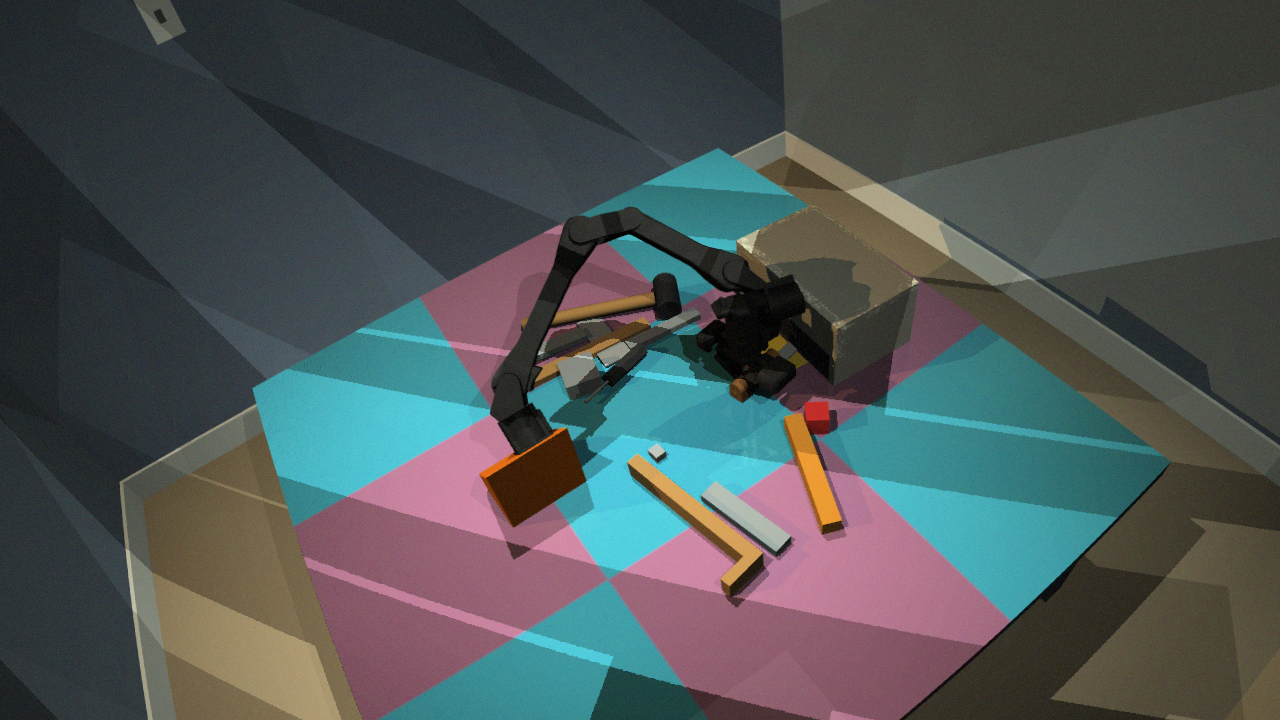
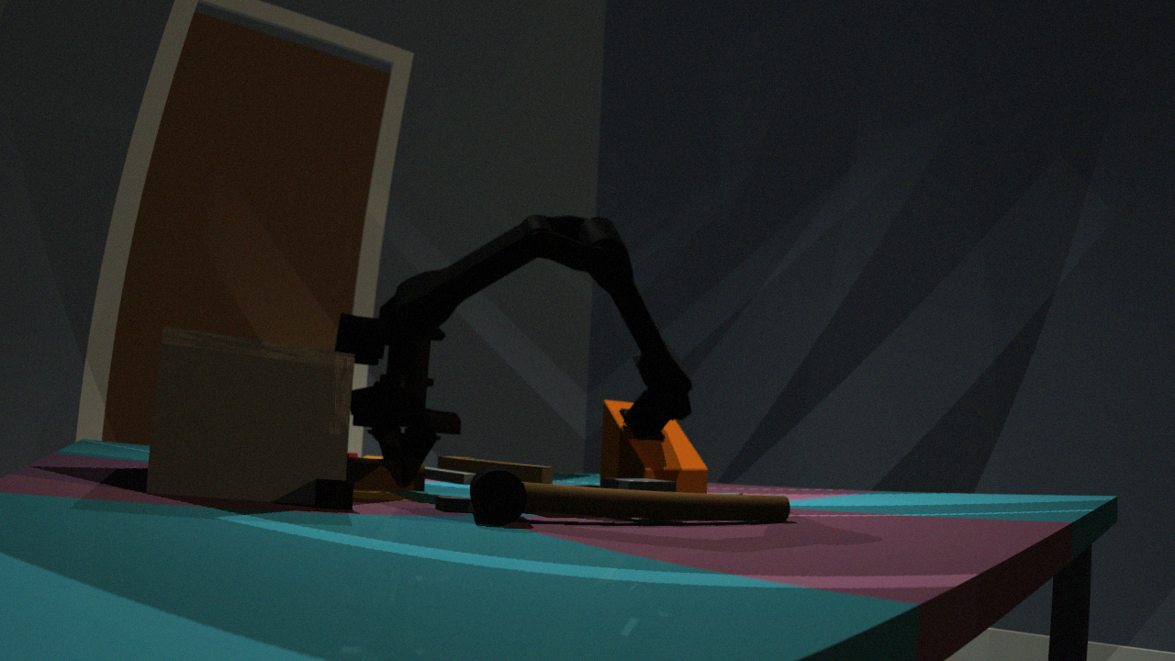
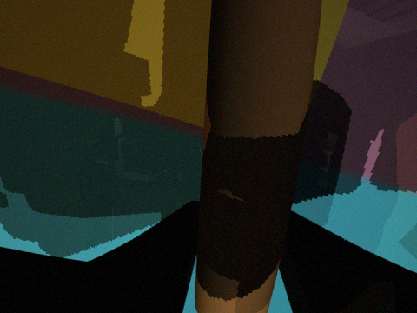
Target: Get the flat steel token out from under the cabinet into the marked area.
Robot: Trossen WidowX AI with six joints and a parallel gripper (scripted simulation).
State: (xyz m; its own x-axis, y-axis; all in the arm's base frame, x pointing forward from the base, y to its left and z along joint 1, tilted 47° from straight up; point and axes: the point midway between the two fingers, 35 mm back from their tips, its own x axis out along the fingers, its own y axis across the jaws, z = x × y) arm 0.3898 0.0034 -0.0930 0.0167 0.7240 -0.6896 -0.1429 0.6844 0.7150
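Now: the small grey cube 21 cm behind my gripper tip and 1 cm to the right of it. From my gripper tip the other things lie so: orange bar 22 cm to the right, 4 cm behind, 1 cm above; then screwdriver 19 cm to the left, 18 cm behind; then red cube 14 cm to the right, 4 cm ahead, 1 cm above.
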